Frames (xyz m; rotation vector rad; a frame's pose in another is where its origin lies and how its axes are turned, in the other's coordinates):
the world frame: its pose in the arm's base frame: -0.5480 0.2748 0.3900 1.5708 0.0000 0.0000
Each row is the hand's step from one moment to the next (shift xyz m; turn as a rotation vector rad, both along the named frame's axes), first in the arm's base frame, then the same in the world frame.
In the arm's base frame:
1: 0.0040 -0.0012 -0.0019 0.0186 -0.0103 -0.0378
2: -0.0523 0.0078 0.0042 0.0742 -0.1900 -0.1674
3: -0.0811 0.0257 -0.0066 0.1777 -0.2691 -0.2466
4: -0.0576 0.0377 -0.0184 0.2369 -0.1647 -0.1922
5: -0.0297 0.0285 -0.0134 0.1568 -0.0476 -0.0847
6: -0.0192 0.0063 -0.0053 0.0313 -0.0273 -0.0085
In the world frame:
1: 0.0040 -0.0019 0.0012 0.0186 -0.0378 0.0103
2: -0.0523 0.0042 -0.0078 0.0742 -0.1674 0.1900
3: -0.0811 -0.0066 -0.0257 0.1777 -0.2466 0.2691
4: -0.0576 -0.0184 -0.0377 0.2369 -0.1922 0.1647
5: -0.0297 -0.0134 -0.0285 0.1568 -0.0847 0.0476
6: -0.0192 -0.0053 -0.0063 0.0313 -0.0085 0.0273

